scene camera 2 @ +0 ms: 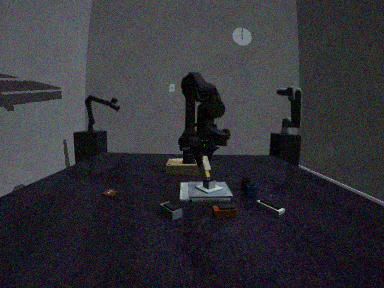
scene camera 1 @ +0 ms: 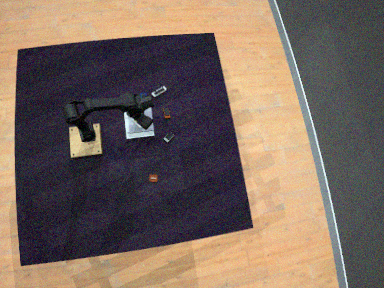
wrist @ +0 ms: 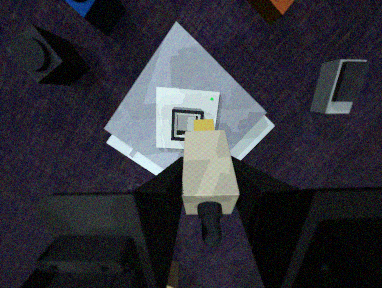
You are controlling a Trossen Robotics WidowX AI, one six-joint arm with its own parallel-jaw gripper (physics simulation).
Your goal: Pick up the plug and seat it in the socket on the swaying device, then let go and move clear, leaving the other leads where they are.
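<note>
The plug point(scene camera 2: 206, 165) point(wrist: 210, 167) has a beige body, a yellow tip and a black cable end. My gripper point(scene camera 2: 204, 156) point(wrist: 205, 161) is shut on the plug and holds it with the tip pointing down at the device. The device point(scene camera 1: 140, 134) point(scene camera 2: 225, 192) point(wrist: 175, 65) is a grey plate on a white base, with a white square pad. The dark-rimmed socket point(scene camera 2: 209, 184) point(wrist: 187, 124) stands on that pad. In the wrist view the yellow tip overlaps the socket's right side, and the socket's opening shows beside it. In scene camera 1 the arm hides the plug.
Around the device lie a grey piece point(scene camera 1: 169, 137) point(scene camera 2: 172, 210) point(wrist: 332, 87), an orange piece point(scene camera 1: 167, 114) point(scene camera 2: 224, 212), a white piece point(scene camera 1: 159, 91) point(scene camera 2: 271, 207) and a blue piece point(scene camera 2: 250, 190) point(wrist: 82, 7). A flat orange piece point(scene camera 1: 153, 178) point(scene camera 2: 110, 192) lies farther off. A black block point(wrist: 55, 57) stands left in the wrist view.
</note>
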